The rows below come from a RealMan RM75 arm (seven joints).
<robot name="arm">
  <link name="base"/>
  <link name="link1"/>
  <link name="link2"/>
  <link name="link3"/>
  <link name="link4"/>
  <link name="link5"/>
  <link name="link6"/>
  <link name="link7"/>
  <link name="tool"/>
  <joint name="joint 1" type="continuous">
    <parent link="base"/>
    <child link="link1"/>
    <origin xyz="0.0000 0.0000 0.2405" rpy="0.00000 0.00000 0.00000"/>
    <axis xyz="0 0 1"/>
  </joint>
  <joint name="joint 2" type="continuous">
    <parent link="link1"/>
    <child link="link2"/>
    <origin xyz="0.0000 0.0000 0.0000" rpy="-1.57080 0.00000 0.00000"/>
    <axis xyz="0 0 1"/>
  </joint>
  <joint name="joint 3" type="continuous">
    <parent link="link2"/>
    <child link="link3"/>
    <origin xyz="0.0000 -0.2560 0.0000" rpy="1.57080 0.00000 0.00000"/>
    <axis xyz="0 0 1"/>
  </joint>
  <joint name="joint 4" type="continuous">
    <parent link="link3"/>
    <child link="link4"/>
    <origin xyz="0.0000 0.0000 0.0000" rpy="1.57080 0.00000 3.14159"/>
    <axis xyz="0 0 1"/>
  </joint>
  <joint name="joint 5" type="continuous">
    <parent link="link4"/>
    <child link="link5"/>
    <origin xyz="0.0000 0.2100 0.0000" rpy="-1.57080 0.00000 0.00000"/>
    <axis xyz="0 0 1"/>
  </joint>
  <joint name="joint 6" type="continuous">
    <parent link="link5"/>
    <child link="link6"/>
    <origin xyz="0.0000 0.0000 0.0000" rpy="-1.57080 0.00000 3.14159"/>
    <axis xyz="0 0 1"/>
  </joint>
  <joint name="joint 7" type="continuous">
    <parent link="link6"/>
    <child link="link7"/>
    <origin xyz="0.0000 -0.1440 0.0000" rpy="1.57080 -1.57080 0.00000"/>
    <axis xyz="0 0 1"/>
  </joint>
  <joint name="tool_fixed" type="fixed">
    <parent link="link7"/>
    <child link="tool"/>
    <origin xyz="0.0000 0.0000 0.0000" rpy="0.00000 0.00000 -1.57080"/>
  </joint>
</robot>
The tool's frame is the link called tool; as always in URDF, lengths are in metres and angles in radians. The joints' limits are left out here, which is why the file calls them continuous.
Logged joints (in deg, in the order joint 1, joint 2, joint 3, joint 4, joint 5, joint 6, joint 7), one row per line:
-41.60, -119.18, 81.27, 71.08, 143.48, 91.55, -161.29
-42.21, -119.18, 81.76, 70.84, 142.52, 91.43, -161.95
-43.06, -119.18, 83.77, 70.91, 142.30, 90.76, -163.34
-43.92, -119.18, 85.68, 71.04, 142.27, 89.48, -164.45
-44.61, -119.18, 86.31, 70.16, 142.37, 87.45, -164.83
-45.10, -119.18, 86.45, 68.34, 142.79, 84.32, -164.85
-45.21, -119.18, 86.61, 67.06, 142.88, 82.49, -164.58
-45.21, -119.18, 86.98, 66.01, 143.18, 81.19, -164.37
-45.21, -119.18, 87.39, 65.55, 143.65, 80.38, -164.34
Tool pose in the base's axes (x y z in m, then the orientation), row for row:
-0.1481, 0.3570, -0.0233, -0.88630, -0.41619, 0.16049, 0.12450
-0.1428, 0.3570, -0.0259, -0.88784, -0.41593, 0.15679, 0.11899
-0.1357, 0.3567, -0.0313, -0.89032, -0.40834, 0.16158, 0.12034
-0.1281, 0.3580, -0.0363, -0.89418, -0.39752, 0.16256, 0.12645
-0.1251, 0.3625, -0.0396, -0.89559, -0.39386, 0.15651, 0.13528
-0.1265, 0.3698, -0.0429, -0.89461, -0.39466, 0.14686, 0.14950
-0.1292, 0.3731, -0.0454, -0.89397, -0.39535, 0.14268, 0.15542
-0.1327, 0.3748, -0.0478, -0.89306, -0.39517, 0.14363, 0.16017
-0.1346, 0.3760, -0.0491, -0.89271, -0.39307, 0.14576, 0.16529
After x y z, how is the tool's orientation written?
As a quaternion, x y z w.
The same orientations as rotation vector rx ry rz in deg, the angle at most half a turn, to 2 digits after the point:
-148.01, -69.50, 26.80
-148.73, -69.68, 26.27
-149.03, -68.35, 27.05
-149.16, -66.31, 27.12
-148.65, -65.37, 25.98
-147.30, -64.98, 24.18
-146.71, -64.88, 23.42
-146.18, -64.68, 23.51
-145.71, -64.16, 23.79

